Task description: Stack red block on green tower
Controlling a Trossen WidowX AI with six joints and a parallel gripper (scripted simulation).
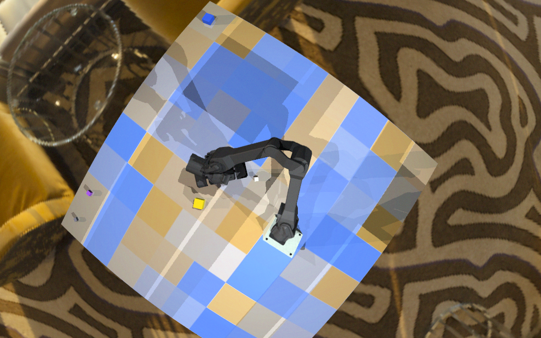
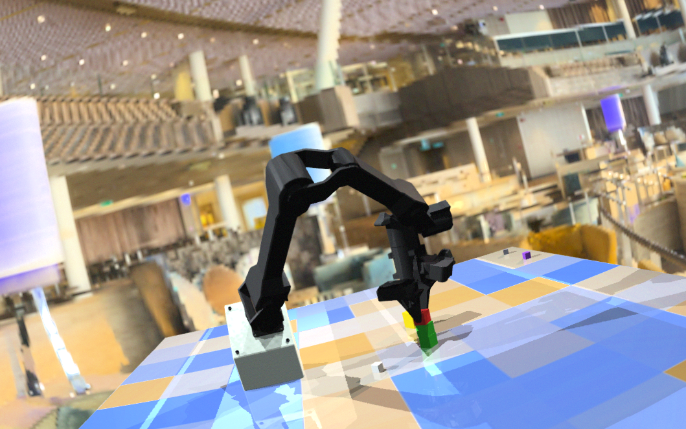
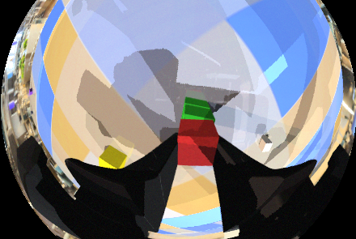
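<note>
My gripper tip is 1 cm below the red block. From my gripper tip the other things lie so: white cube 11 cm behind, 5 cm to the right, 5 cm below; then yellow block 2 cm ahead, 16 cm to the left, 4 cm below; then purple cube 49 cm ahead, 45 cm to the left, 5 cm below.
</note>
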